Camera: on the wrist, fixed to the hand. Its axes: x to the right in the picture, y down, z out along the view.
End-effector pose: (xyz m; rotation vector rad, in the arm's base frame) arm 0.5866 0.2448 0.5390 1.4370 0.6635 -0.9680
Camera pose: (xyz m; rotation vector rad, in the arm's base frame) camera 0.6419 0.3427 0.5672 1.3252 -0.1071 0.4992
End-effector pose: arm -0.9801 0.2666 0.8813 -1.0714 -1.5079 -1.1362
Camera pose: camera -0.9119 0.1735 0.8922 -1.6256 -0.0380 -0.4163
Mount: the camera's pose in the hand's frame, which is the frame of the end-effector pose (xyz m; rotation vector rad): -0.0116 0.0501 -0.1039 -0.3318 0.3302 1.4546
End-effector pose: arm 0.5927 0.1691 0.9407 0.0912 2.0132 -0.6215
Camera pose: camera 0.5313 0.2628 0.9706 1.3568 1.7324 0.6819
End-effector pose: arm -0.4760 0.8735 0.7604 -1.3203 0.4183 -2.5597
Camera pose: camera -0.5510 0.8457 0.6765 -0.2772 1.2873 -1.4104
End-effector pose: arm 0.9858 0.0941 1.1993 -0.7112 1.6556 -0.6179
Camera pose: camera 0.8792 0.1387 1.1901 0.4944 2.0806 0.6252
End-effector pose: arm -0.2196 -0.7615 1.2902 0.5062 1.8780 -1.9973
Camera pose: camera -0.1832 -0.6606 1.2462 1.5464 1.1832 -0.6404
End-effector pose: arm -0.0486 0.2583 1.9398 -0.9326 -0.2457 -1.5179
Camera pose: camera -0.0462 0.1895 1.8465 -0.7575 0.8086 -0.3046
